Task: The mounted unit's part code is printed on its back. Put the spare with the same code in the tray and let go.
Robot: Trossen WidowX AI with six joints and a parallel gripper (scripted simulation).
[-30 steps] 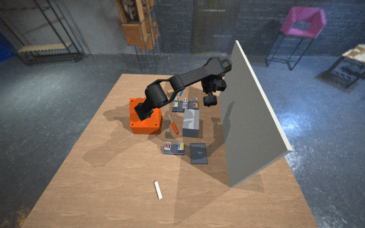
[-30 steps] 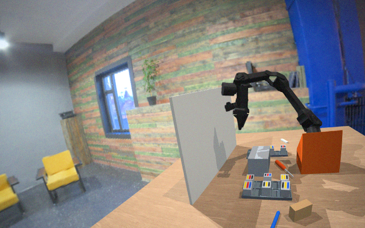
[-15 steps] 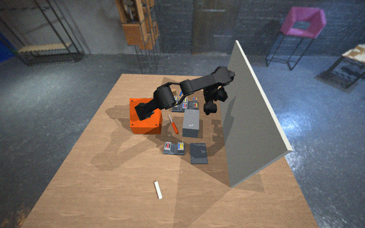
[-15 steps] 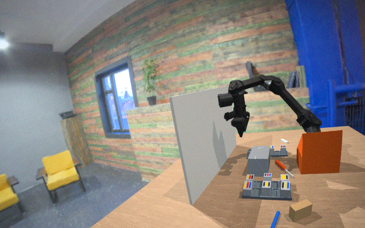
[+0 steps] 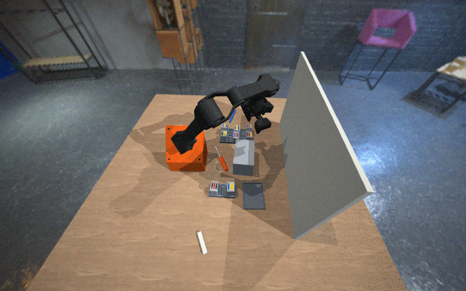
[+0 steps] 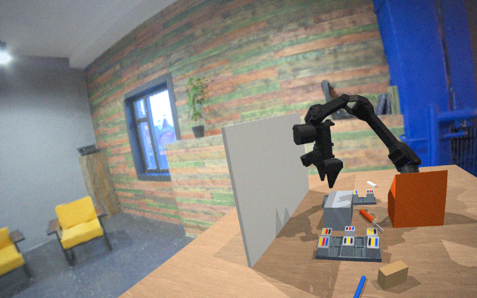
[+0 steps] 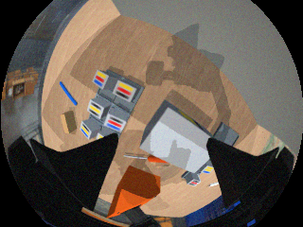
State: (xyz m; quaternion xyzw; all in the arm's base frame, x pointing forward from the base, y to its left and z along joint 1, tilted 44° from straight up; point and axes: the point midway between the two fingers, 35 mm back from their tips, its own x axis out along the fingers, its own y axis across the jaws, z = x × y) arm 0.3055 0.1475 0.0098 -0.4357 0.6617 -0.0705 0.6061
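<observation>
Right now the grey spare is 160 mm behind my gripper tip, 150 mm below it and 80 mm to the left of it. The rest, counted from my gripper tip: grey tray: 270 mm to the right, 190 mm below, 30 mm ahead; grey panel: 200 mm ahead, 80 mm to the right, 30 mm above; grey mounted unit: 140 mm below, 70 mm to the right, 30 mm behind.
</observation>
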